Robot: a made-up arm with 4 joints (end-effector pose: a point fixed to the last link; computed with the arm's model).
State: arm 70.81 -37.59 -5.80 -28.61
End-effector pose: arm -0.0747 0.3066 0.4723 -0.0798 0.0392 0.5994 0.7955
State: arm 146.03 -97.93 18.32 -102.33
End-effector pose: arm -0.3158 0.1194 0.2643 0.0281 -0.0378 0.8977 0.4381
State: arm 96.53 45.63 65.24 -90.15
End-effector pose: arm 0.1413 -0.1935 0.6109 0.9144 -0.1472 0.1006 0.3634
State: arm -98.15 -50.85 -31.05 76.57
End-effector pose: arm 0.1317 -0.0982 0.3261 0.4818 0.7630 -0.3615 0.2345
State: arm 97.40 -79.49 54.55 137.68
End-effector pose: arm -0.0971 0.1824 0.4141 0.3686 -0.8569 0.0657 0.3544
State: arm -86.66 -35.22 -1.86 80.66
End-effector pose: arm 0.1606 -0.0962 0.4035 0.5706 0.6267 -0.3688 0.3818
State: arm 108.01 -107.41 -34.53 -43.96
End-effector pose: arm -0.2759 0.0515 0.1527 -0.4494 0.2357 0.8262 0.2447
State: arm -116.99 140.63 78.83 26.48
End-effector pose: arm 0.1350 0.2695 0.2702 -0.5156 -0.3996 -0.0283 0.7574
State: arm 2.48 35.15 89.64 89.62
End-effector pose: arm -0.1086 0.0333 0.5695 0.3196 0.3316 0.6381 0.6170
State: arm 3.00 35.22 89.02 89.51
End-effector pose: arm -0.1091 0.0335 0.5696 0.3165 0.3338 0.6375 0.6181
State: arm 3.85 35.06 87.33 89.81
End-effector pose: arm -0.1098 0.0351 0.5696 0.3082 0.3432 0.6333 0.6215
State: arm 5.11 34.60 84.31 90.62
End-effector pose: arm -0.1106 0.0385 0.5693 0.2929 0.3616 0.6245 0.6273
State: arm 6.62 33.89 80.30 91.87
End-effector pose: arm -0.1115 0.0433 0.5685 0.2721 0.3868 0.6115 0.6343
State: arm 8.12 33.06 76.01 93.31
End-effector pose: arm -0.1123 0.0485 0.5672 0.2491 0.4141 0.5964 0.6409
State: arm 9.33 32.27 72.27 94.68
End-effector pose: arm -0.1129 0.0531 0.5656 0.2284 0.4385 0.5821 0.6456
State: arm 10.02 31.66 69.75 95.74
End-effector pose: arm -0.1132 0.0564 0.5643 0.2144 0.4557 0.5714 0.6480
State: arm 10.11 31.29 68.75 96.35
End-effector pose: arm -0.1129 0.0580 0.5637 0.2090 0.4641 0.5660 0.6485
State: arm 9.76 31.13 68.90 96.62
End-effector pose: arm -0.1124 0.0584 0.5637 0.2102 0.4656 0.5651 0.6479
